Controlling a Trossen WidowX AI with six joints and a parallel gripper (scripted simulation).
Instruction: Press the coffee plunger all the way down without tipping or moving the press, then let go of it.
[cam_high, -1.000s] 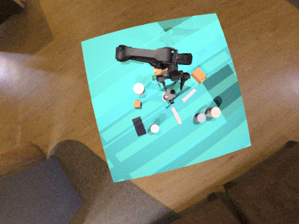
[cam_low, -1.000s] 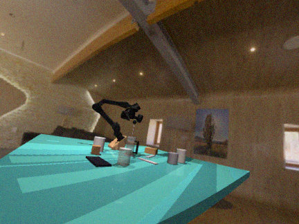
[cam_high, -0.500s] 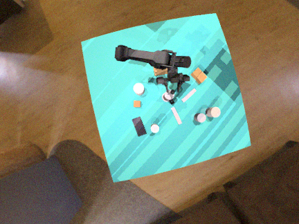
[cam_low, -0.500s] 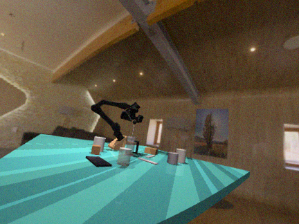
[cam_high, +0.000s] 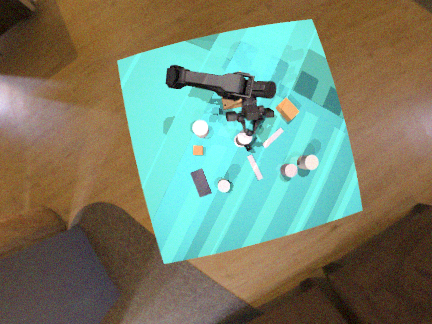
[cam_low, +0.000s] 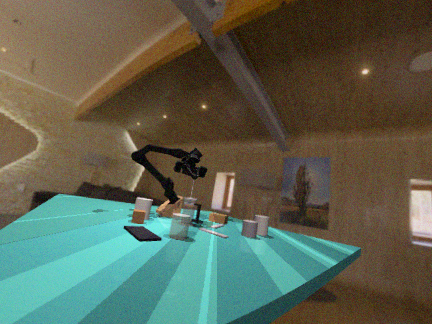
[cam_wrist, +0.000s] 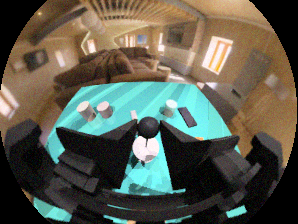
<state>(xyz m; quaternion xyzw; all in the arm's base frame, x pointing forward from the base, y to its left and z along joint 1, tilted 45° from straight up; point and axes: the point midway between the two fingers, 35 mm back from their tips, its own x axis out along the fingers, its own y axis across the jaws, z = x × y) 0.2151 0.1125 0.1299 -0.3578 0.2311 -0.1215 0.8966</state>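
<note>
Now: the coffee press 10 mm ahead of my gripper tip, 10 mm to the left of it and 130 mm below it. Round my gripper tip: small tan cube 10 mm ahead, 250 mm to the right, 230 mm below.
</note>
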